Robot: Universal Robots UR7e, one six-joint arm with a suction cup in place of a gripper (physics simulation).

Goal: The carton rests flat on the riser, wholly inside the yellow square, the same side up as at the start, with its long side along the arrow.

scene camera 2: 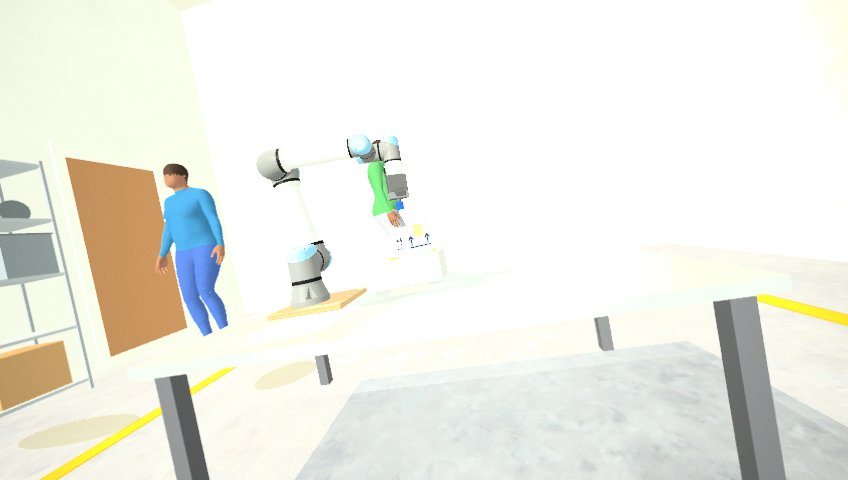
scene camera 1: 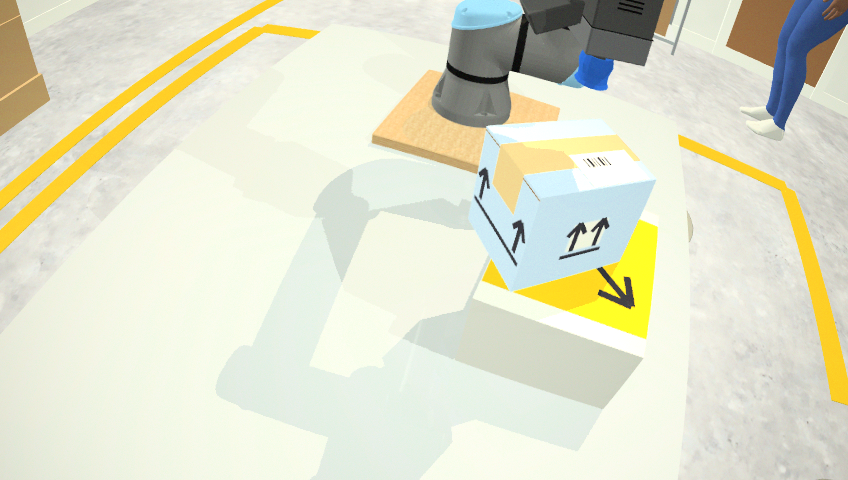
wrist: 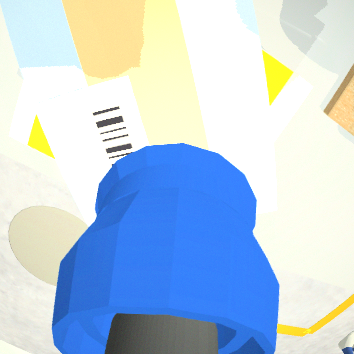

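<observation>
The light-blue carton [scene camera 1: 559, 211] [scene camera 2: 419, 234] [wrist: 165, 75] sits on the white riser [scene camera 1: 535, 339] [scene camera 2: 416, 270], taped and barcoded face up, its printed arrows pointing up. It is turned against the edges of the yellow square [scene camera 1: 642, 261] [wrist: 276, 75]. In scene camera 1 its near lower corner is at the square's front edge, and its lower left corner appears to stick out past the riser's left side. Its left edge runs roughly parallel to the black arrow [scene camera 1: 615, 286]; I cannot tell which side is longer. My blue suction cup [scene camera 1: 594, 84] [scene camera 2: 399, 205] [wrist: 177, 200] is off, above and apart from the carton.
The arm's wooden base board [scene camera 1: 410, 139] [scene camera 2: 351, 297] stands behind and left of the riser on the white table [scene camera 1: 119, 356]. A person in blue [scene camera 1: 791, 59] [scene camera 2: 190, 220] and a person in green [scene camera 2: 376, 184] stand beyond the table. Brown boxes [scene camera 1: 17, 59] show at the far left.
</observation>
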